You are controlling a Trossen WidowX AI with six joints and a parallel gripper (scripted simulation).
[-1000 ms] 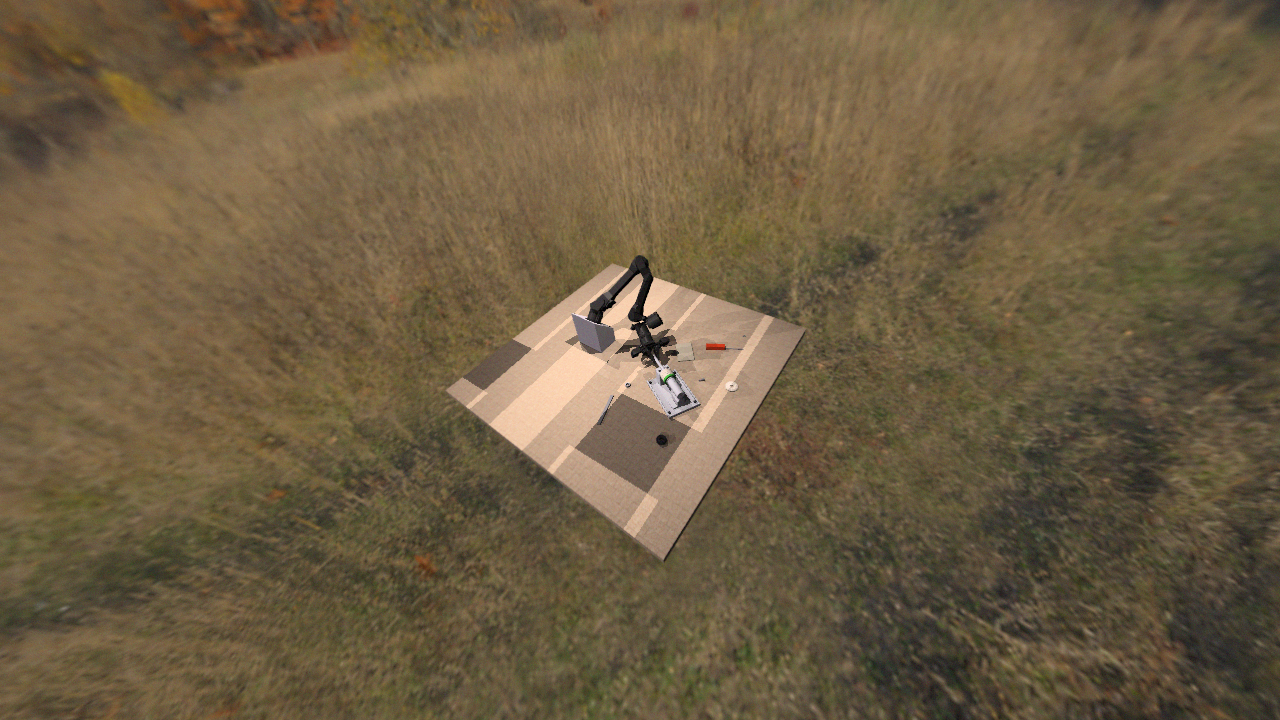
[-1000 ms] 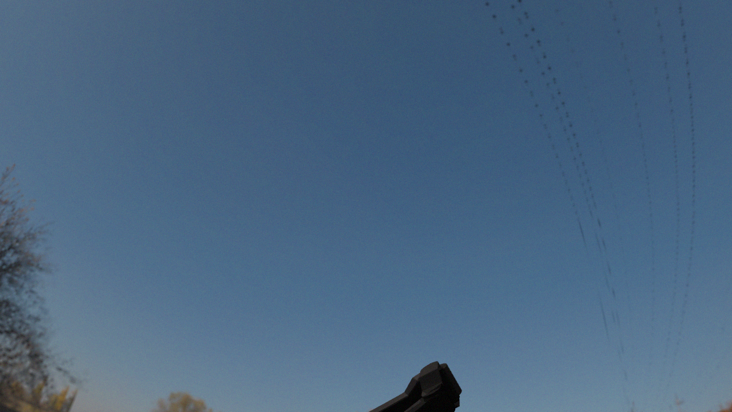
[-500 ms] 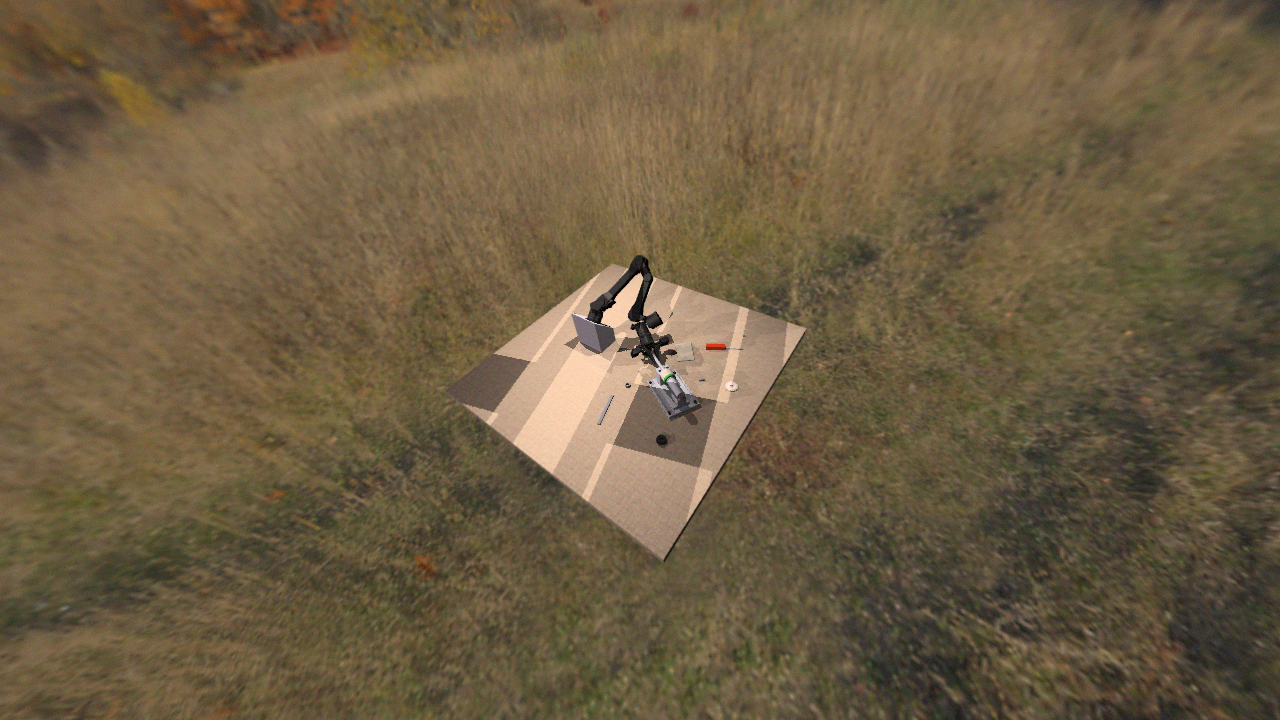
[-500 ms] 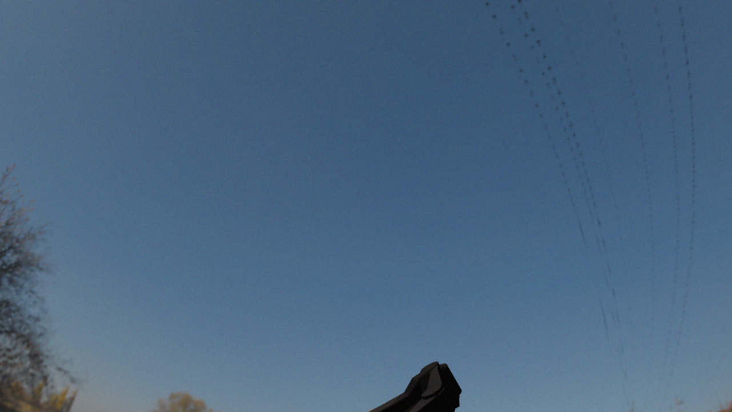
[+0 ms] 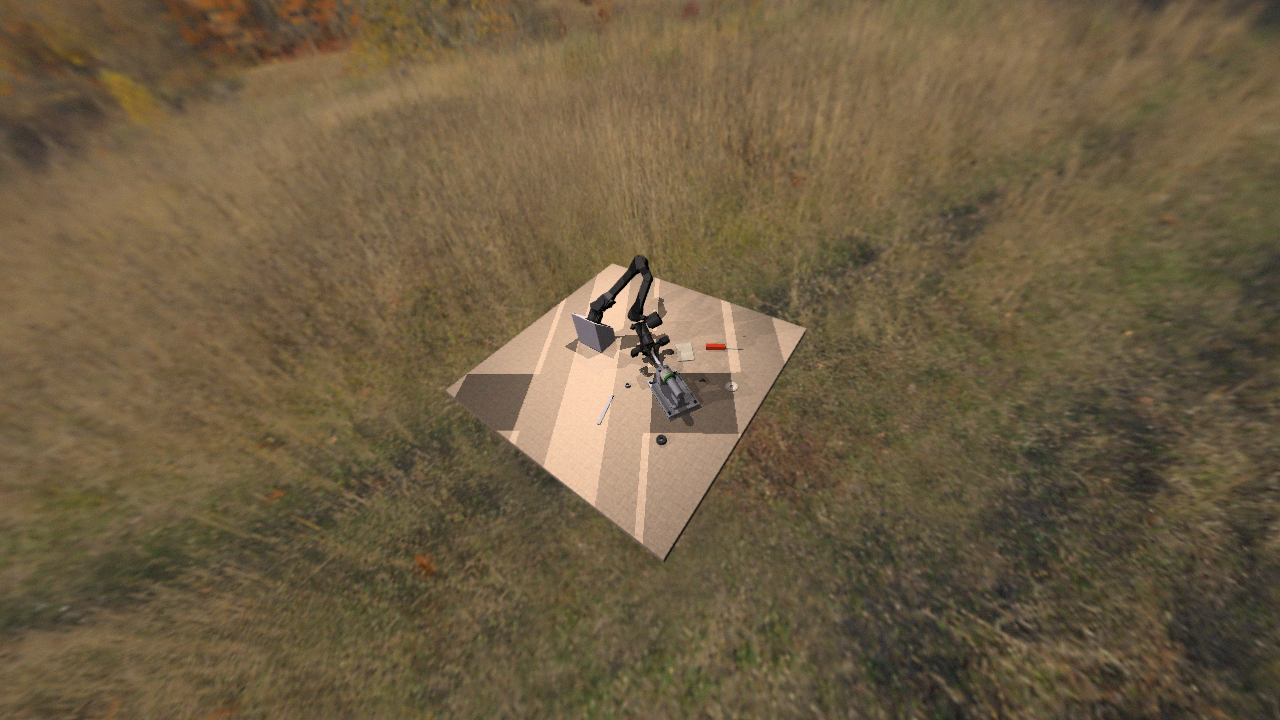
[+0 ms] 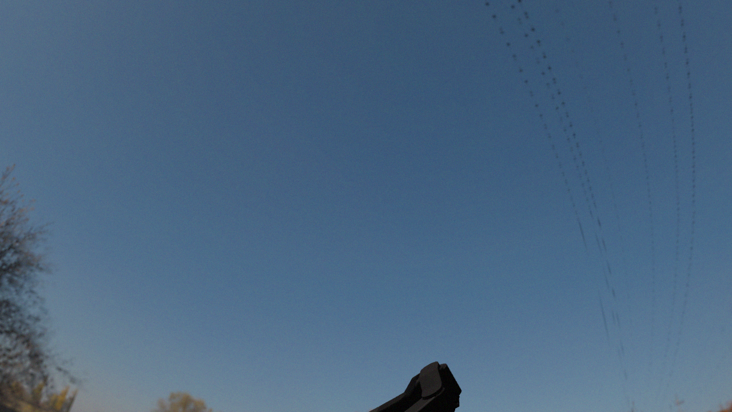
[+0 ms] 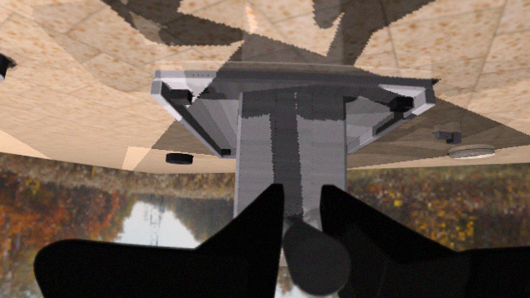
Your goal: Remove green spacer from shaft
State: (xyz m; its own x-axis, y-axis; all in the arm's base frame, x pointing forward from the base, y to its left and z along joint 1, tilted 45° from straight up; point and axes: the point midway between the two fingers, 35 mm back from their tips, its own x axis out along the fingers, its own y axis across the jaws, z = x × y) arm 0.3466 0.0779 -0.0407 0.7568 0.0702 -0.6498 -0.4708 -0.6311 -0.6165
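Now: the shaft 40 mm ahead of my gripper tip, 20 mm to the right of it and 20 mm above it. Round my gripper tip: black ring 290 mm to the right, 230 mm ahead, 60 mm below; green spacer 110 mm ahead, 60 mm to the right, 20 mm above.
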